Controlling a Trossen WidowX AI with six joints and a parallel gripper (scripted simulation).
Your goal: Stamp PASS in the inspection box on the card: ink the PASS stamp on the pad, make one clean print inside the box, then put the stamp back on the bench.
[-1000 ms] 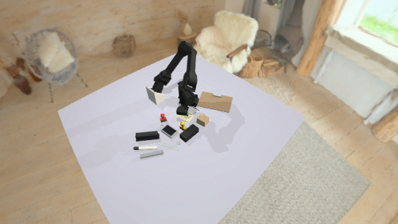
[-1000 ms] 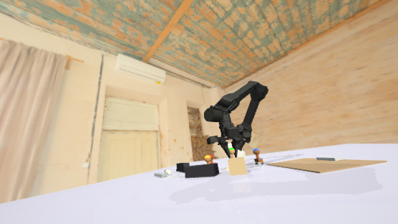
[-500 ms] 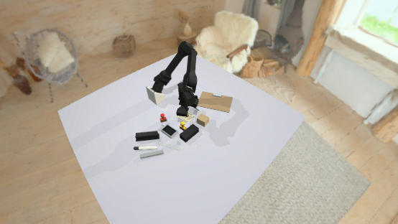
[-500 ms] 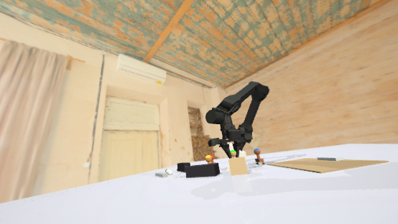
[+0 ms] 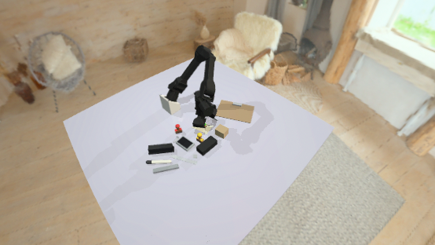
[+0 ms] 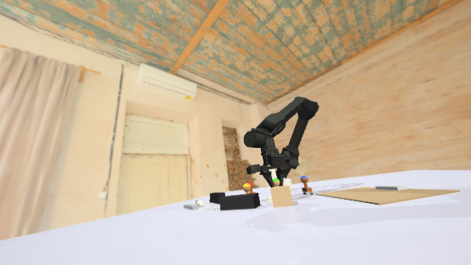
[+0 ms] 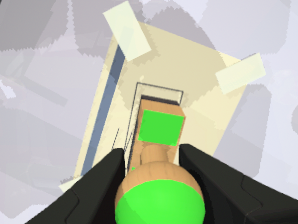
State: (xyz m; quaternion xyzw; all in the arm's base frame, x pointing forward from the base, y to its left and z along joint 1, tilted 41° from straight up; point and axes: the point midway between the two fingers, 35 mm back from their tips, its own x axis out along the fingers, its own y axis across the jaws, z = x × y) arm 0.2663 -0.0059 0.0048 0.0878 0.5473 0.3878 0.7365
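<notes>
Right now the green-knobbed pass stamp is right at my gripper tip. Also, from my gripper tip: card: 30 mm below; blue-knobbed stamp: 100 mm to the left, 40 mm behind, 10 mm below; yellow-knobbed stamp: 90 mm to the right, 60 mm ahead.
</notes>
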